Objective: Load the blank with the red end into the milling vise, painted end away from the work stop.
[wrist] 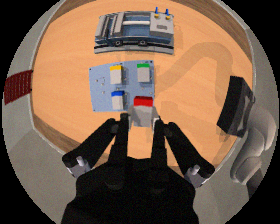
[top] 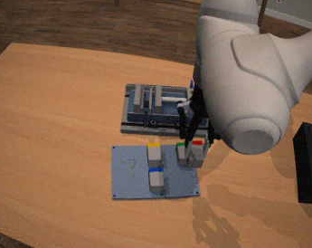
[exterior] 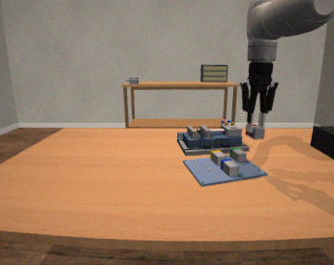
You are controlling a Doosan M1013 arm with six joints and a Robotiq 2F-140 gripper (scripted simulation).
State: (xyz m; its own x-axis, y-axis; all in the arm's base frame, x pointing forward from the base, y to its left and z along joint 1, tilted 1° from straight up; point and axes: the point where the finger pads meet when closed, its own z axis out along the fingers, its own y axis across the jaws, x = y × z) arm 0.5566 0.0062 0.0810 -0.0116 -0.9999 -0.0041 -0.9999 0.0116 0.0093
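The fixed jaw is 15 cm ahead of my hand, 27 cm to the right of it and 11 cm below it. The rest, counted from my hand: green-ended blank 1 cm ahead, 9 cm to the right, 16 cm below; then yellow-ended blank 10 cm ahead, 8 cm to the right, 16 cm below; then blue-ended blank 9 cm ahead, 16 cm below.
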